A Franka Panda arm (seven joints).
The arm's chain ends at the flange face. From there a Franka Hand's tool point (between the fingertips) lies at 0.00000 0.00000 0.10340 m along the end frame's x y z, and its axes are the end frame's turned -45 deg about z.
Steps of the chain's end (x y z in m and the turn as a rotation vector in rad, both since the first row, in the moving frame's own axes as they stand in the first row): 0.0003 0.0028 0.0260 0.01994 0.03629 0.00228; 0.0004 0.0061 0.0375 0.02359 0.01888 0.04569; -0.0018 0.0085 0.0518 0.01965 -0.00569 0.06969; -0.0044 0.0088 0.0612 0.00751 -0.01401 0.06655; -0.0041 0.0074 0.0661 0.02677 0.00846 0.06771
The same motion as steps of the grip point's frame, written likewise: 0.0023 0.0034 0.0259 -0.01156 0.03976 0.00228; -0.0009 0.0043 0.0375 0.00333 0.03003 0.04569; -0.0062 0.0029 0.0518 0.01792 0.00987 0.06969; -0.0098 0.0015 0.0612 0.01522 -0.00460 0.06655; -0.0055 0.0011 0.0661 0.01295 0.02491 0.06771
